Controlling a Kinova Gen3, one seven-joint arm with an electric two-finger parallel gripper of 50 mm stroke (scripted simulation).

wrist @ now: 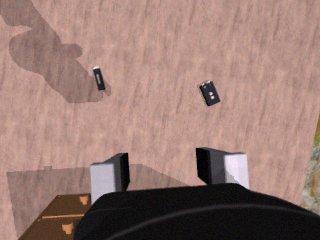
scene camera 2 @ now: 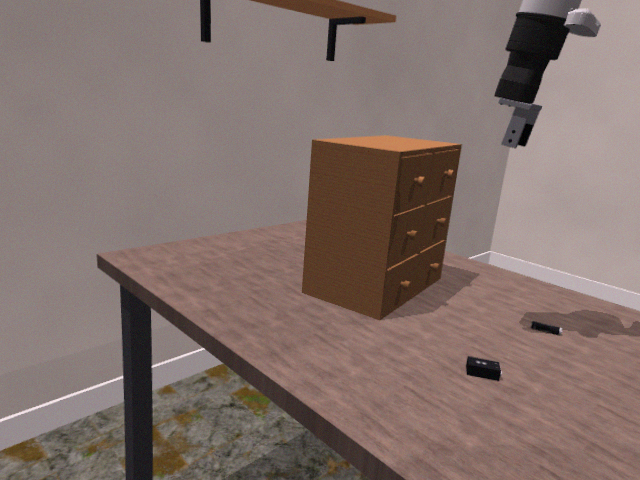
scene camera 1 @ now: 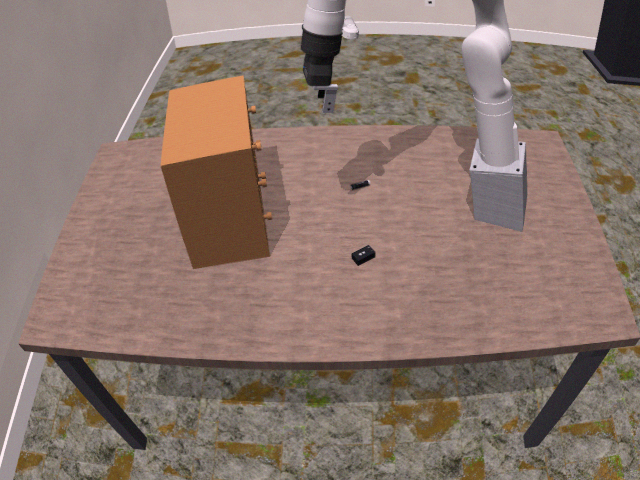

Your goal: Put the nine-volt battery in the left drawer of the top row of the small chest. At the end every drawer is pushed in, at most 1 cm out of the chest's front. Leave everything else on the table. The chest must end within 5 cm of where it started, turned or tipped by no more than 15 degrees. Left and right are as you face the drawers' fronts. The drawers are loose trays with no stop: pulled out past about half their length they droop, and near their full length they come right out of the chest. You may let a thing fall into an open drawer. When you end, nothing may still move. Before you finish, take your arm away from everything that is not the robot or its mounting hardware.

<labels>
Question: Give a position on a wooden chest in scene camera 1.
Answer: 207,163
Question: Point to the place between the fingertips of my gripper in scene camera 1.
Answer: At 325,104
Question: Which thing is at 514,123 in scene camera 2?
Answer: My gripper.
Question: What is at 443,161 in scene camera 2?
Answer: A drawer.
</labels>
